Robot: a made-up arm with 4 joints. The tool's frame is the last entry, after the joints. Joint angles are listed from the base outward.
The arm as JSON. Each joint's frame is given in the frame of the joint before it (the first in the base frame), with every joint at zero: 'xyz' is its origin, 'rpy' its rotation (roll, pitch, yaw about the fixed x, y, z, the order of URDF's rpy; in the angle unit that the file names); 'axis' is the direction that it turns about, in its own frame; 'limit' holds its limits. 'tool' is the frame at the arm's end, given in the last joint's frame.
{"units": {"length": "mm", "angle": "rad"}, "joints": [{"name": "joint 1", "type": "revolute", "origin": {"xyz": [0.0, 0.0, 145.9], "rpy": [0.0, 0.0, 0.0]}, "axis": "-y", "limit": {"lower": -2.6, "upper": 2.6}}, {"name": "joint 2", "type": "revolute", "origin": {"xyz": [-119.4, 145.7, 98.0], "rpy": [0.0, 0.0, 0.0]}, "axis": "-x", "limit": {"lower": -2.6, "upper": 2.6}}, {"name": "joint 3", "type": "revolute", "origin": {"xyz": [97.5, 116.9, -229.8], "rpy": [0.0, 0.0, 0.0]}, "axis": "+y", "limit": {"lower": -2.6, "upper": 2.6}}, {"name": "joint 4", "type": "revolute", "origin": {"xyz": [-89.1, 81.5, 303.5], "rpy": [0.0, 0.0, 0.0]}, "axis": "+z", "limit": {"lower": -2.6, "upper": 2.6}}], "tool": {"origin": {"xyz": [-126.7, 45.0, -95.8], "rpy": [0.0, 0.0, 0.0]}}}
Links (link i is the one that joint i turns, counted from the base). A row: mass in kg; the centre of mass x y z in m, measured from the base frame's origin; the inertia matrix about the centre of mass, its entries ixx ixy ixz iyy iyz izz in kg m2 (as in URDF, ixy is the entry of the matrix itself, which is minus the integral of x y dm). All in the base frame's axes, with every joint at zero. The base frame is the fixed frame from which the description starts. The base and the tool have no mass.
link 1: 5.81; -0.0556 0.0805 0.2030; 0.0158 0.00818 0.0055 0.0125 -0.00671 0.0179
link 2: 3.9; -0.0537 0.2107 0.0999; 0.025 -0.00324 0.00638 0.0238 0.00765 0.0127
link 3: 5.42; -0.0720 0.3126 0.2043; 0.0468 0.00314 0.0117 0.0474 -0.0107 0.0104
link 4: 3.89; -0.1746 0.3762 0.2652; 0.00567 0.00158 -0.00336 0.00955 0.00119 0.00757
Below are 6 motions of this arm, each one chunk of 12 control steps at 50 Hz.
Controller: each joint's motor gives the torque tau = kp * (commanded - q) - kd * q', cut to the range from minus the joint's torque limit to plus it. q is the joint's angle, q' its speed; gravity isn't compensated. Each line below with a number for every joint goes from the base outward.
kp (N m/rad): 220 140 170 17
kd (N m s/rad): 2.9 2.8 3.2 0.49
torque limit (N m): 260 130 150 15
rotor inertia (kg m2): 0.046 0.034 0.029 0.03
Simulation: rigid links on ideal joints. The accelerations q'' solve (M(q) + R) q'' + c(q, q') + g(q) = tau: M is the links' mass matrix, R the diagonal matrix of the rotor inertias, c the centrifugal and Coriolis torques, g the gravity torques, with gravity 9.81 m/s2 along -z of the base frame. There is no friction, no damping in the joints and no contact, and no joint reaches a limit. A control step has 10 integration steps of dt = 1/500 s. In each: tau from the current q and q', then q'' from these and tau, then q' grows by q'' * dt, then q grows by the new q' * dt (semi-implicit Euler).
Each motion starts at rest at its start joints. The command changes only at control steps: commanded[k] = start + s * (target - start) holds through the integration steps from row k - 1 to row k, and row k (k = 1, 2, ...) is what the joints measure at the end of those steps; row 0 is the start. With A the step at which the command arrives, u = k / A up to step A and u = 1 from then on. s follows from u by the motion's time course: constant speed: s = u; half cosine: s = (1 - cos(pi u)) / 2; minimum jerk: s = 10 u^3 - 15 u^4 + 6 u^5; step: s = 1 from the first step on.
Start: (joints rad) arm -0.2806 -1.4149 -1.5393 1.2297
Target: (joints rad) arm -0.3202 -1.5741 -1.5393 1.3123
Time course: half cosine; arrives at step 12
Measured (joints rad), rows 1 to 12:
1: -0.2818 -1.4081 -1.5374 1.2292
2: -0.2835 -1.3914 -1.5341 1.2304
3: -0.2831 -1.3685 -1.5329 1.2369
4: -0.2784 -1.3435 -1.5362 1.2508
5: -0.2679 -1.3192 -1.5449 1.2717
6: -0.2515 -1.2971 -1.5579 1.2974
7: -0.2304 -1.2774 -1.5733 1.3242
8: -0.2071 -1.2592 -1.5884 1.3485
9: -0.1846 -1.2415 -1.6011 1.3673
10: -0.1656 -1.2234 -1.6102 1.3793
11: -0.1520 -1.2049 -1.6155 1.3847
12: -0.1444 -1.1866 -1.6179 1.3853

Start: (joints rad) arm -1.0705 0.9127 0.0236 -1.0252
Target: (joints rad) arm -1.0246 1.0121 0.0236 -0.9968
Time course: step
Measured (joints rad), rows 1 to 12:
1: -1.0586 0.9178 0.0293 -1.0186
2: -1.0309 0.9320 0.0436 -1.0070
3: -0.9975 0.9545 0.0636 -1.0008
4: -0.9679 0.9832 0.0865 -1.0085
5: -0.9484 1.0154 0.1099 -1.0338
6: -0.9412 1.0473 0.1319 -1.0756
7: -0.9437 1.0753 0.1505 -1.1278
8: -0.9511 1.0968 0.1636 -1.1822
9: -0.9584 1.1105 0.1701 -1.2303
10: -0.9627 1.1159 0.1697 -1.2657
11: -0.9637 1.1134 0.1637 -1.2847
12: -0.9631 1.1042 0.1539 -1.2863

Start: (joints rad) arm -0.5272 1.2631 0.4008 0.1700
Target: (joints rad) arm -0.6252 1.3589 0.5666 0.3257
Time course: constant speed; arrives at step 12
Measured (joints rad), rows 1 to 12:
1: -0.5242 1.2637 0.4042 0.1644
2: -0.5200 1.2658 0.4149 0.1494
3: -0.5199 1.2697 0.4340 0.1272
4: -0.5253 1.2753 0.4606 0.1023
5: -0.5347 1.2823 0.4927 0.0798
6: -0.5450 1.2904 0.5275 0.0639
7: -0.5539 1.2997 0.5622 0.0564
8: -0.5610 1.3101 0.5947 0.0575
9: -0.5671 1.3216 0.6235 0.0656
10: -0.5735 1.3338 0.6478 0.0794
11: -0.5814 1.3461 0.6674 0.0970
12: -0.5913 1.3581 0.6824 0.1174

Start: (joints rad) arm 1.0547 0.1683 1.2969 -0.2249
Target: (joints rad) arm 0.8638 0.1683 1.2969 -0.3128
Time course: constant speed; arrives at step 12
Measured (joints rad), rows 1 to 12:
1: 1.0490 0.1719 1.2909 -0.2257
2: 1.0341 0.1803 1.2770 -0.2281
3: 1.0128 0.1914 1.2603 -0.2324
4: 0.9889 0.2032 1.2458 -0.2388
5: 0.9655 0.2142 1.2371 -0.2478
6: 0.9444 0.2234 1.2360 -0.2593
7: 0.9258 0.2304 1.2424 -0.2732
8: 0.9086 0.2351 1.2546 -0.2892
9: 0.8915 0.2380 1.2704 -0.3068
10: 0.8733 0.2397 1.2874 -0.3253
11: 0.8535 0.2413 1.3034 -0.3445
12: 0.8320 0.2435 1.3169 -0.3638

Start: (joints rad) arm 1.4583 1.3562 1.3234 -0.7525
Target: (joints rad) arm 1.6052 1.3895 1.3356 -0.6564
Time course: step
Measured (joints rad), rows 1 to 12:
1: 1.4671 1.3608 1.3162 -0.7489
2: 1.4900 1.3715 1.2997 -0.7382
3: 1.5226 1.3842 1.2796 -0.7195
4: 1.5593 1.3957 1.2613 -0.6930
5: 1.5939 1.4032 1.2489 -0.6601
6: 1.6208 1.4060 1.2441 -0.6236
7: 1.6365 1.4043 1.2462 -0.5872
8: 1.6403 1.3994 1.2531 -0.5550
9: 1.6336 1.3933 1.2617 -0.5306
10: 1.6192 1.3874 1.2694 -0.5170
11: 1.6006 1.3830 1.2741 -0.5160
12: 1.5809 1.3807 1.2748 -0.5273

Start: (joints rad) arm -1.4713 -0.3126 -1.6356 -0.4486
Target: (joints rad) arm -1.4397 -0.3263 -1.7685 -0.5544
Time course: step
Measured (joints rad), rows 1 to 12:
1: -1.4792 -0.3136 -1.6568 -0.4610
2: -1.4860 -0.3182 -1.6969 -0.4884
3: -1.4775 -0.3273 -1.7360 -0.5211
4: -1.4524 -0.3396 -1.7684 -0.5522
5: -1.4182 -0.3524 -1.7976 -0.5770
6: -1.3840 -0.3626 -1.8281 -0.5924
7: -1.3551 -0.3683 -1.8605 -0.5962
8: -1.3325 -0.3687 -1.8916 -0.5870
9: -1.3149 -0.3638 -1.9173 -0.5659
10: -1.3009 -0.3540 -1.9351 -0.5357
11: -1.2904 -0.3398 -1.9448 -0.5008
12: -1.2834 -0.3216 -1.9474 -0.4660

